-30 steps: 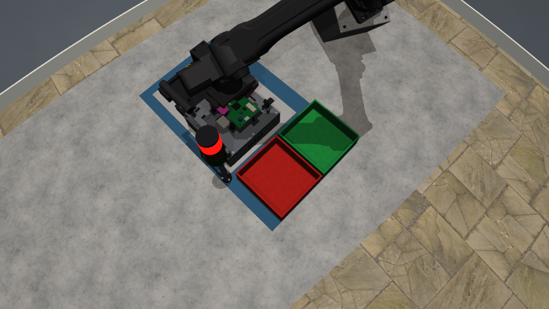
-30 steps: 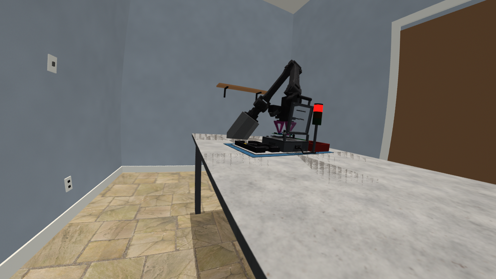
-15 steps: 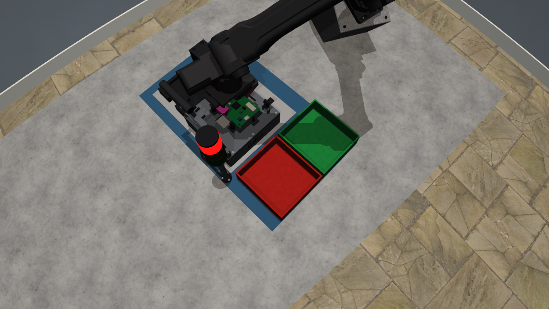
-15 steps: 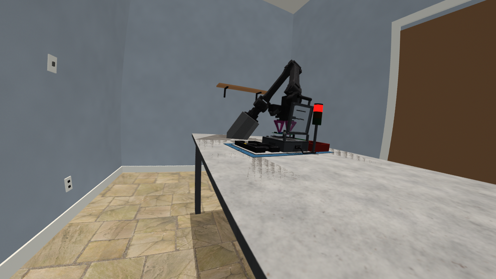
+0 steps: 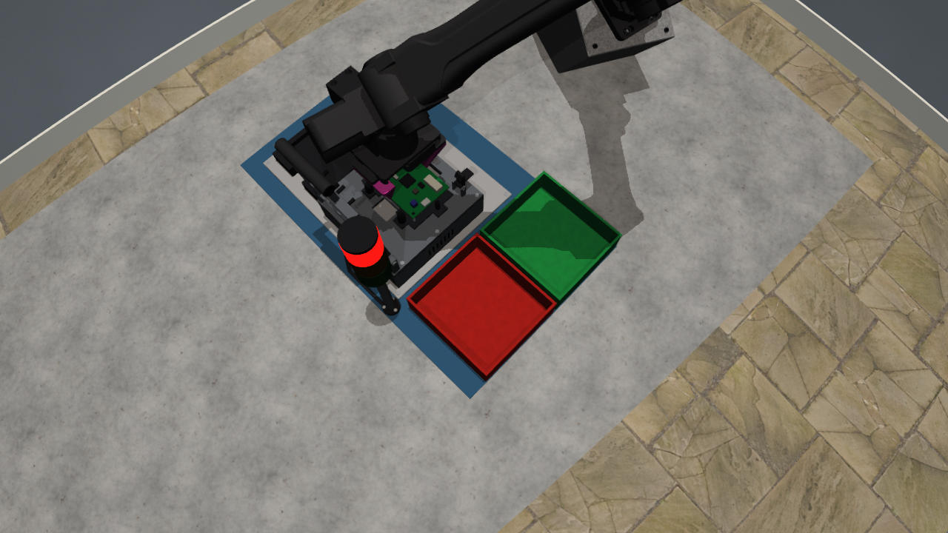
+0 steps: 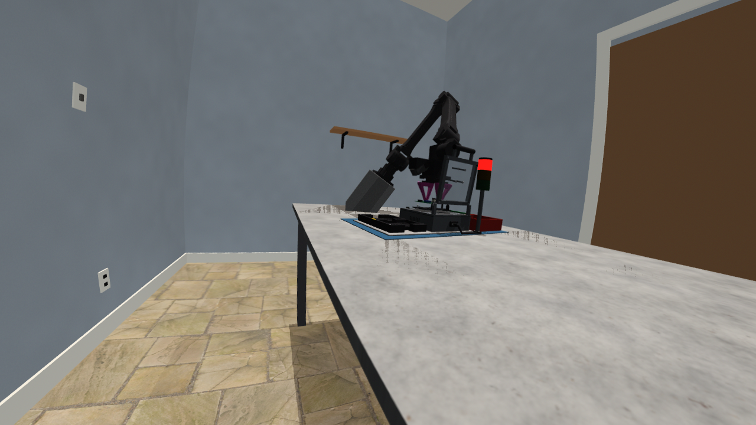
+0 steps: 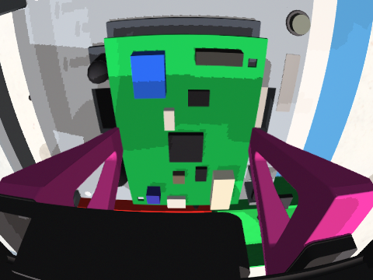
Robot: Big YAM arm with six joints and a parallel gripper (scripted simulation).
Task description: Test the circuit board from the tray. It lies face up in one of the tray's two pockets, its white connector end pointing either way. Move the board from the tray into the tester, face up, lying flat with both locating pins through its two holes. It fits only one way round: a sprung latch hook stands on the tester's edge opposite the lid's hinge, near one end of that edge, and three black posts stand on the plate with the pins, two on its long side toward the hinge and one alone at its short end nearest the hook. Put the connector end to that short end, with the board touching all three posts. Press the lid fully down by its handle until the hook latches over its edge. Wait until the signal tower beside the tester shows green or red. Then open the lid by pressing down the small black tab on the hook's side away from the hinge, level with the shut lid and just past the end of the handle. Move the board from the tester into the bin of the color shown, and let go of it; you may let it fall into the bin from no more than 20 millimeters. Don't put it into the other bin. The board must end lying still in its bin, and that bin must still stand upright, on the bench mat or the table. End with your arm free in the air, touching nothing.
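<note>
My gripper is now 2 cm above the tester plate and 1 cm to the right of it. Round my hand: clear lid: 11 cm ahead, 9 cm above, 2 cm to the left; then green circuit board: right at my hand; then latch hook: 7 cm behind, 4 cm to the left, 1 cm below.
</note>
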